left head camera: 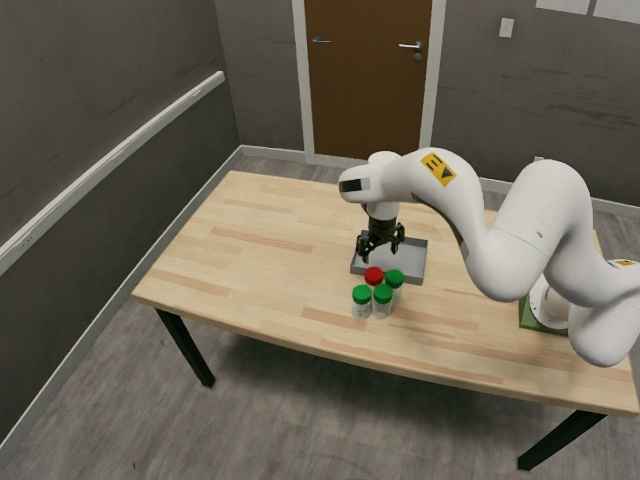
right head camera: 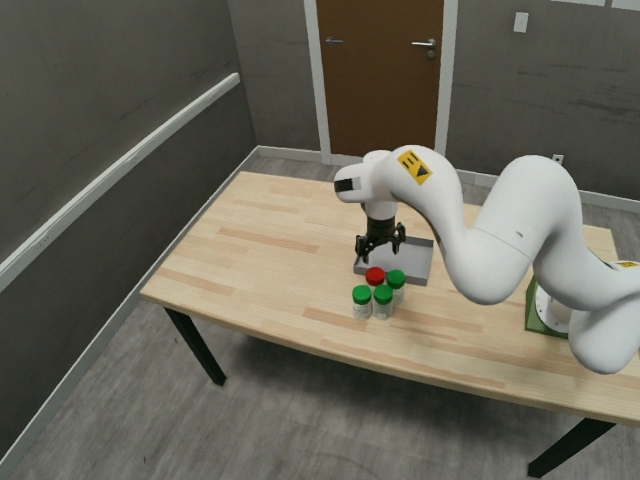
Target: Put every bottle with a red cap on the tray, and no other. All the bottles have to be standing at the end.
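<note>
A bottle with a red cap [left head camera: 373,275] [right head camera: 374,275] stands on the table, close in front of the tray's near wall; its lower part is hidden by the green-capped bottles. The grey tray [left head camera: 413,258] [right head camera: 417,258] lies flat, and no bottle shows on it. Three green-capped bottles stand beside the red-capped one: a front left one [left head camera: 361,301] [right head camera: 361,302], a front middle one [left head camera: 382,301] [right head camera: 383,301] and a right one [left head camera: 394,281] [right head camera: 396,282]. My gripper [left head camera: 379,254] [right head camera: 381,253] is open and empty, pointing down above the tray's left part, behind the red cap.
The four bottles stand close together in a cluster on the wooden table [left head camera: 268,289] [right head camera: 268,289]. My white arm reaches in from the right, from its green base [left head camera: 535,320] [right head camera: 537,321], and passes over the table right of the tray. The room's walls stand behind and left.
</note>
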